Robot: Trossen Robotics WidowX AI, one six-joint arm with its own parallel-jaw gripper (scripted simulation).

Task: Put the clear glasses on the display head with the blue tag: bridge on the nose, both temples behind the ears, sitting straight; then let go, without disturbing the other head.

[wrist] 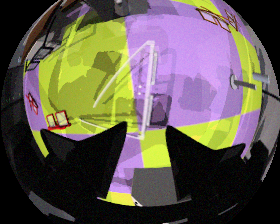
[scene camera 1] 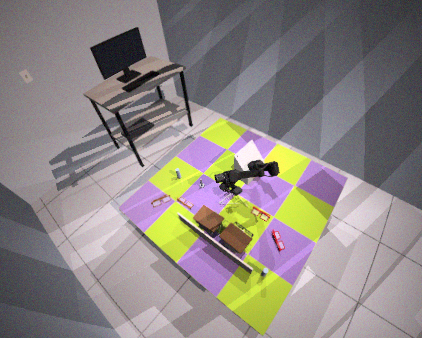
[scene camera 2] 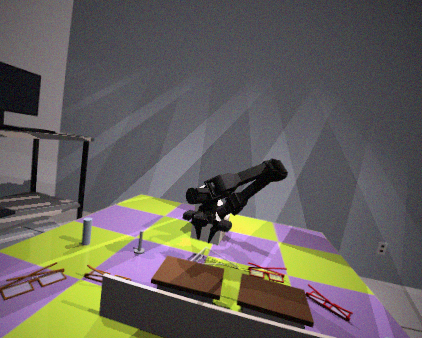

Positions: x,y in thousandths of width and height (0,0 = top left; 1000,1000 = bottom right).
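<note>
My gripper (scene camera 2: 482,714), (wrist: 523,569): in sight.
</note>
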